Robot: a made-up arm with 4 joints.
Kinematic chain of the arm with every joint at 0, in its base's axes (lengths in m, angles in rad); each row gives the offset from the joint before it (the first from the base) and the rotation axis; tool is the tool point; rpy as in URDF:
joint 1: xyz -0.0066 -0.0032 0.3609 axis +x
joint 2: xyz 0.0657 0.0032 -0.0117 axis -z
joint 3: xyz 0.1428 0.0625 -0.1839 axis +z
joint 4: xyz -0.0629 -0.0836 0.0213 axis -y
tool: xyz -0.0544 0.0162 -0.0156 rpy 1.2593 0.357 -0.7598
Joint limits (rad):
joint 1: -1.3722..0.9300
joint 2: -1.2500..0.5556
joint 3: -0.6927..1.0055
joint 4: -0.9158..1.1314
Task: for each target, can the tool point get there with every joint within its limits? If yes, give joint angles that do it. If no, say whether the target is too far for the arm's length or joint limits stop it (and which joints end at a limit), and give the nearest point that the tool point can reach.
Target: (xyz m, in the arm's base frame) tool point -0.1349 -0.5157 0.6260
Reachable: no: too far | nearest point 0.1229 -0.2297 0.4253 | short by 0.434 m
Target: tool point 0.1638 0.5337 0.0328
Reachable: no: too far | nearest point 0.1425 0.2291 0.2190 | short by 0.358 m
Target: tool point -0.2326 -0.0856 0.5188
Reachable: no: joint limits stop it (at a limit: joint 1, joint 2, joint 3) | nearest point -0.0181 -0.1475 0.2913 | short by 0.319 m
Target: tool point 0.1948 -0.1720 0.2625
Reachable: yes | joints -1.0323 -0.4914 0.8489 0.1013
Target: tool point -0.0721 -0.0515 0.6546
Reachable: no: joint limits stop it (at a limit: joint 1, joint 2) | nearest point 0.1210 -0.1648 0.4396 | short by 0.310 m
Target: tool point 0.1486 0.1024 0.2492
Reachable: yes | joints 0.7253 -0.6350 0.4951 -0.6529
